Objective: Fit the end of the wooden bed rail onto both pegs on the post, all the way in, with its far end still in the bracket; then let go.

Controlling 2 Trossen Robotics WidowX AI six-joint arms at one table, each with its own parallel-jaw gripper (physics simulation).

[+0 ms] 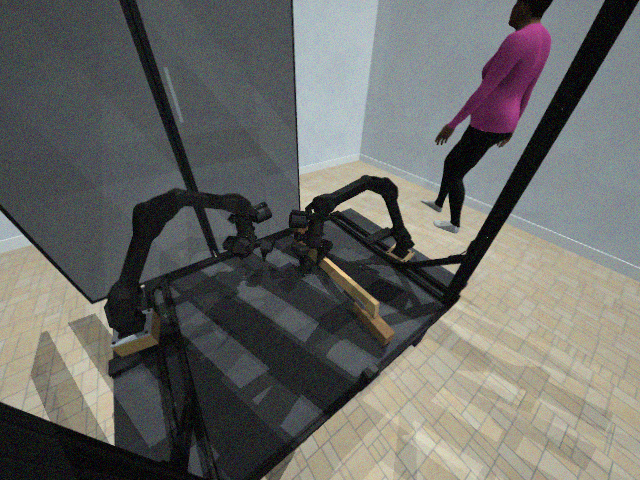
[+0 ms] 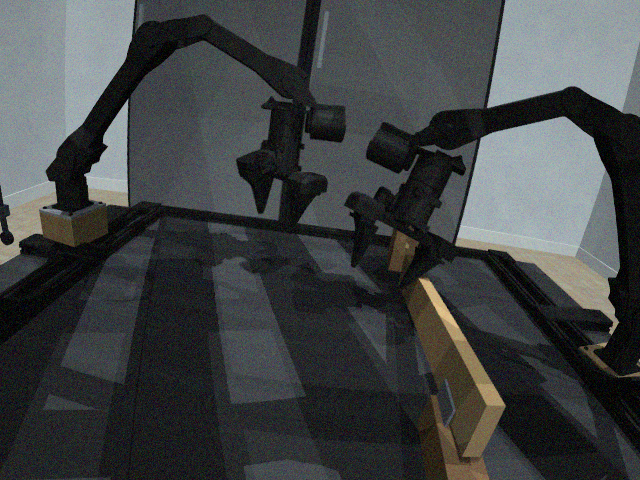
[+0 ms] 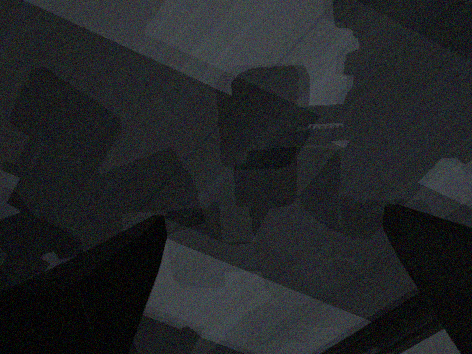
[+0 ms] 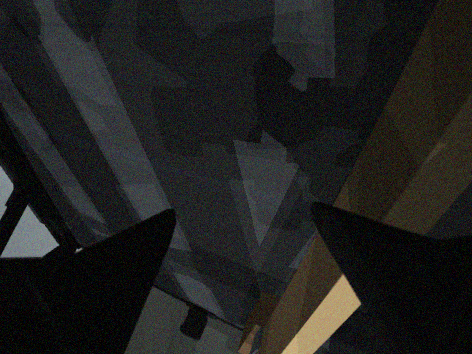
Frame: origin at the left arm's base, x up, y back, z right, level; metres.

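Where they show: left gripper, fingertip midpoint: (image 1: 253, 260) (image 2: 275, 220) (image 3: 272, 220); right gripper, fingertip midpoint: (image 1: 310, 266) (image 2: 377, 278) (image 4: 243, 211); left arm's base at its link origin: (image 1: 132, 326) (image 2: 73, 205); right arm's base at its link origin: (image 1: 400, 252) (image 2: 616, 361).
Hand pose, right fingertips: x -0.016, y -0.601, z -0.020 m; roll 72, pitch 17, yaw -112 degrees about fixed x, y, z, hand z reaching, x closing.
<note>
Each offset is from my right fingertips to the top centre of the thing. "spot": to the spot under its first point. Level surfaces: height alone.
The wooden bed rail (image 1: 348, 285) (image 2: 444, 341) (image 4: 395, 140) slants across the table. Its far end is at the grey bracket {spot: dx -0.004, dy -0.088, dz +0.237 m} (image 2: 447, 403) on a brown wooden block {dx +0.003, dy -0.106, dz +0.286 m} (image 1: 374, 325) (image 2: 439, 439). The brown post {spot: dx -0.026, dy -0.043, dz -0.190 m} (image 2: 400, 252) stands behind the rail's other end, partly hidden by my right gripper; a small peg shows on its face. The meeting of rail and post is hidden by a finger. My right gripper (image 1: 308, 267) (image 2: 378, 273) (image 4: 243, 211) is open and empty, one finger beside the rail's post end. My left gripper (image 1: 254, 254) (image 2: 275, 217) (image 3: 272, 220) is open and empty above the table, left of the post.
The two grippers hang fairly close together near the table's back edge. Dark frame bars run along the table {dx -0.069 m} (image 2: 180, 361) edges, and a black upright (image 1: 542, 139) stands at the right. A person (image 1: 509, 85) in a pink top stands on the floor beyond the right arm.
</note>
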